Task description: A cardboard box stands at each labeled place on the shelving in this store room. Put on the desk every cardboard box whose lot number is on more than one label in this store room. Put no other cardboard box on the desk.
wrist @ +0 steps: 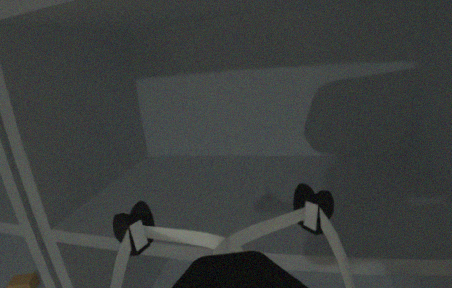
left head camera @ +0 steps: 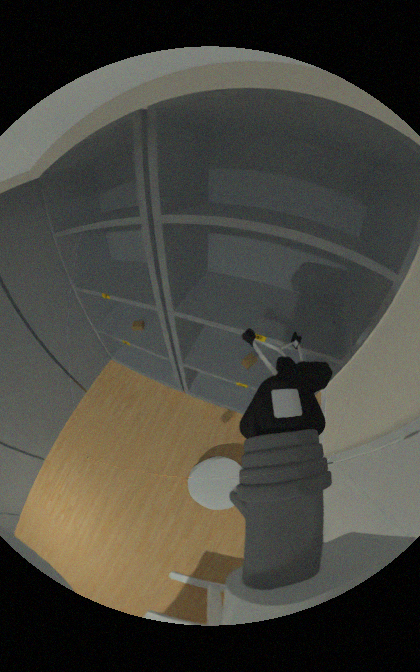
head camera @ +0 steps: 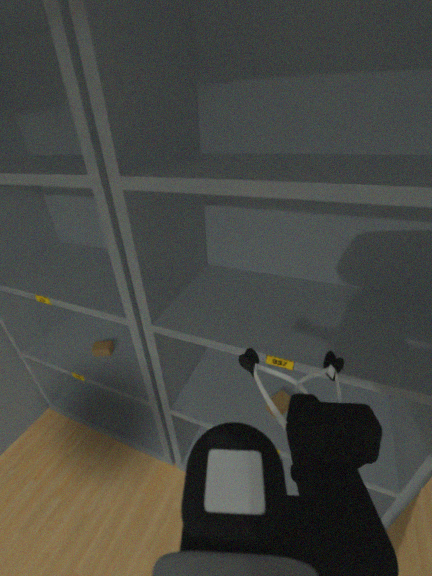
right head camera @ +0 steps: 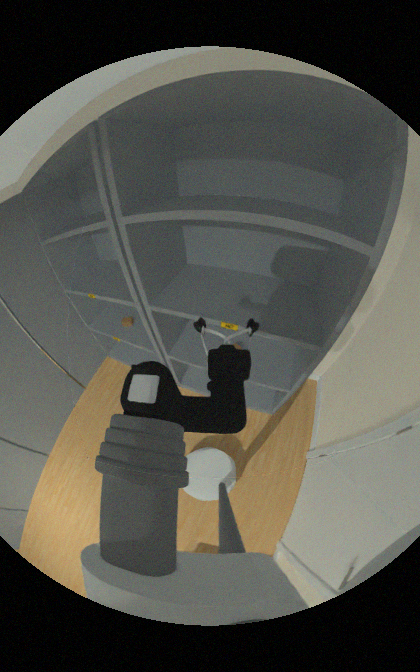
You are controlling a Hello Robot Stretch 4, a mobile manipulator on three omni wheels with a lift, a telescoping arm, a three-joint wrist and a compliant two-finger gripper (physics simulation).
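Frame: origin at the robot's base, x ahead, y left, z up, level; millimetres.
Seen in the pictures: gripper, fingertip midpoint: [wrist: 223, 210] [head camera: 288, 355].
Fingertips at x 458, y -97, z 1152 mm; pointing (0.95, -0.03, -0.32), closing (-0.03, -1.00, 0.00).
Observation:
A point is followed by its place in that frame.
My gripper [head camera: 291, 362] {x 458, y -97, z 1152 mm} [left head camera: 273, 338] [right head camera: 226, 325] [wrist: 223, 210] {x 458, y -97, z 1152 mm} is open and empty, in front of the right bay of the grey shelving [head camera: 275, 189] {x 647, y -79, z 1405 mm} [left head camera: 200, 219]. A small cardboard box [head camera: 280, 401] {x 787, y -179, z 556 mm} [left head camera: 249, 360] [right head camera: 237, 346] stands on the shelf below, partly hidden by the gripper in the head view. Another cardboard box [head camera: 103, 348] {x 1067, y 675, z 555 mm} [left head camera: 138, 325] [right head camera: 127, 321] [wrist: 22, 281] {x 1081, y 682, z 556 mm} stands low in the left bay. A yellow label [head camera: 280, 362] {x 630, y -124, z 949 mm} [left head camera: 260, 338] [right head camera: 229, 326] lies between the fingertips in the head view; its digits are blurred. The desk does not show.
Yellow labels [head camera: 43, 299] {x 935, y 761, z 949 mm} [head camera: 78, 376] {x 936, y 763, z 495 mm} mark shelf edges in the left bay, and a lower label [left head camera: 241, 384] marks the right bay. A round white object [left head camera: 216, 482] [right head camera: 210, 474] stands on the wooden floor [left head camera: 125, 475]. A pale wall [left head camera: 370, 400] rises at the right.

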